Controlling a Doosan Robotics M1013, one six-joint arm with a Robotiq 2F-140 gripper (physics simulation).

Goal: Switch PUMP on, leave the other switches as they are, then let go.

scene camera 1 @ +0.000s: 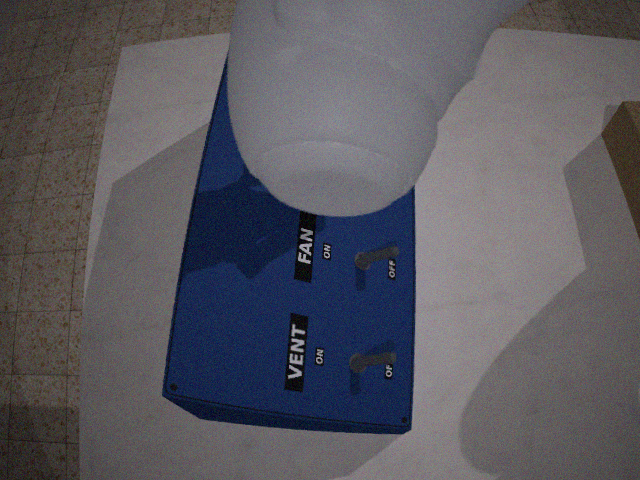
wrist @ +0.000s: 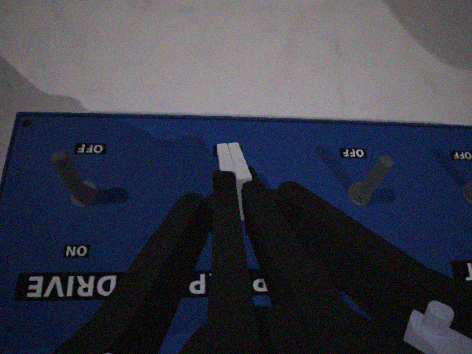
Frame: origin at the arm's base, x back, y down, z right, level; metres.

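Seen in the pictures: gripper, fingertip midpoint: [wrist: 228, 159].
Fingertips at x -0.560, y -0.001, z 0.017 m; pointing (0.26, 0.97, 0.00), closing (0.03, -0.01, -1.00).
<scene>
Offsets run from my fingertips to a thing's top centre. "*": to the spot under its first point. Level surfaces: height alone.
The blue switch panel [scene camera 1: 248, 330] [wrist: 165, 170] lies on the table. My gripper [wrist: 228, 159] is shut with nothing between its fingers. Its pale tips are over the PUMP place, covering part of the OFF label there; the PUMP lever is hidden. The PUMP label @[* dx -0.096, dy -0.016, dz +0.032 m] [wrist: 198, 286] shows in part between the dark fingers. The DRIVE lever @[dx -0.003, dy -0.021, dz +0.119 m] [wrist: 72, 175] leans toward OFF. The FAN lever @[dx -0.025, dy -0.021, dz -0.120 m] [scene camera 1: 381, 255] [wrist: 374, 176] leans toward OFF. The VENT lever @[dx -0.035, dy -0.021, dz -0.239 m] [scene camera 1: 374, 360] leans toward OFF. In the scene view the arm hides the gripper, PUMP and DRIVE.
The pale robot arm [scene camera 1: 336, 103] hangs over the upper part of the panel in the scene view. A brown box [scene camera 1: 626, 149] stands at the right edge. The pale table top @[dy +0.109 m] [scene camera 1: 491, 248] [wrist: 225, 60] surrounds the panel, with tiled floor [scene camera 1: 41, 206] to the left.
</scene>
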